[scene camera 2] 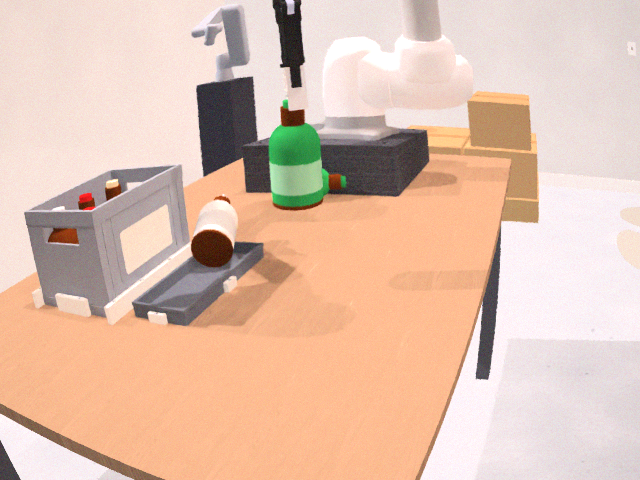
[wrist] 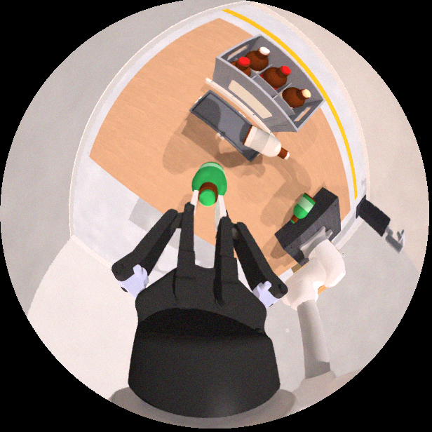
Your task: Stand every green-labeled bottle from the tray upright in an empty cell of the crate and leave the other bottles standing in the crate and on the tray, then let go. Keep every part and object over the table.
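Frame: origin at the arm's base, x ahead, y left, z up, level; millimetres.
Seen in the pictures: gripper, fingertip midpoint: (scene camera 2: 297, 107); arm's base at its link origin: (scene camera 2: 356, 135).
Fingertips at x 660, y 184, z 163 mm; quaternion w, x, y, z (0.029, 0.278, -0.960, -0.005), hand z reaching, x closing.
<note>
Offsets run from my fingertips to a thing's top centre. "spot": to the spot under its first point. Level surfaces: height alone.
My gripper (scene camera 2: 295, 97) (wrist: 206, 199) is shut on the brown neck of a green bottle with a pale green label {1 mm back, 10 mm right, 13 mm up} (scene camera 2: 295, 178) (wrist: 209, 176), holding it upright above the table, apart from the tray. A second green-labeled bottle {437 mm back, 211 mm right, 198 mm down} (scene camera 2: 336, 181) (wrist: 304, 205) lies on its side by the dark robot base, partly hidden in the scene view. The grey crate {80 mm ahead, 286 mm right, 97 mm down} (scene camera 2: 69, 268) (wrist: 286, 120) holds several brown bottles with white, red and cream caps; its cell floors are mostly hidden. A white-labeled brown bottle {72 mm back, 215 mm right, 171 mm down} (scene camera 2: 217, 221) (wrist: 266, 143) lies tilted over one end of the dark tray {spot: 158 mm ahead, 112 mm right, 259 mm down} (scene camera 2: 193, 311) (wrist: 215, 109).
The tray stands beside the crate on the wooden table {272 mm down} (scene camera 2: 310, 387) (wrist: 145, 115). White stop strips {spot: 110 mm ahead, 241 mm right, 250 mm down} (scene camera 2: 149, 281) run along the crate's foot. The dark base block (scene camera 2: 372, 165) (wrist: 325, 200) carries the white arm at the table's far end. Cardboard boxes (scene camera 2: 498, 121) stand beyond it.
</note>
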